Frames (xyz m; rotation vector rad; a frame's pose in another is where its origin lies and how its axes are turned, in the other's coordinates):
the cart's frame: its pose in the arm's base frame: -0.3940 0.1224 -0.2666 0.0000 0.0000 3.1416
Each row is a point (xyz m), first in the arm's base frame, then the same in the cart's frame.
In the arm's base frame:
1: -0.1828 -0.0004 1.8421
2: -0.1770 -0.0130 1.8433
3: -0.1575 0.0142 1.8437
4: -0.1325 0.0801 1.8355
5: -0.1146 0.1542 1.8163
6: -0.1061 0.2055 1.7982
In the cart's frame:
1: -0.2112 0.1228 2.1087
2: -0.2170 0.1354 2.1099
3: -0.2365 0.1082 2.1103
4: -0.2615 0.0423 2.1021
5: -0.2794 -0.0318 2.0829
6: -0.2879 -0.0831 2.0648

